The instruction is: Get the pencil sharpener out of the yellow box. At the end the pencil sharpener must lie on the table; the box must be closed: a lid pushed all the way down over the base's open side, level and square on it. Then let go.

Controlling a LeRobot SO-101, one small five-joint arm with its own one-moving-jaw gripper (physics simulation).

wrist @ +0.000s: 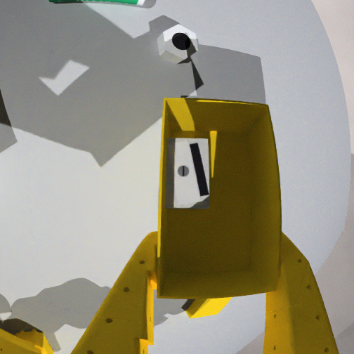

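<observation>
The yellow box base (235, 200) is at the centre right of the wrist view, its open side facing the camera. My gripper (219, 235) is shut on it, one jaw pressing on each long side near the lower end. The pencil sharpener (184, 187), white with a black blade and a grey screw, lies inside the box against its left wall. A yellow piece (209, 306), possibly the lid, shows partly below the box's lower edge between the jaws; the box hides the rest of it.
A white hexagonal nut (169, 46) with a dark hole lies on the table (65, 175) beyond the box's top edge. Part of a green battery (95, 1) shows at the top edge. Another yellow piece (22, 344) with a jagged edge shows at the bottom left; I cannot tell what it is.
</observation>
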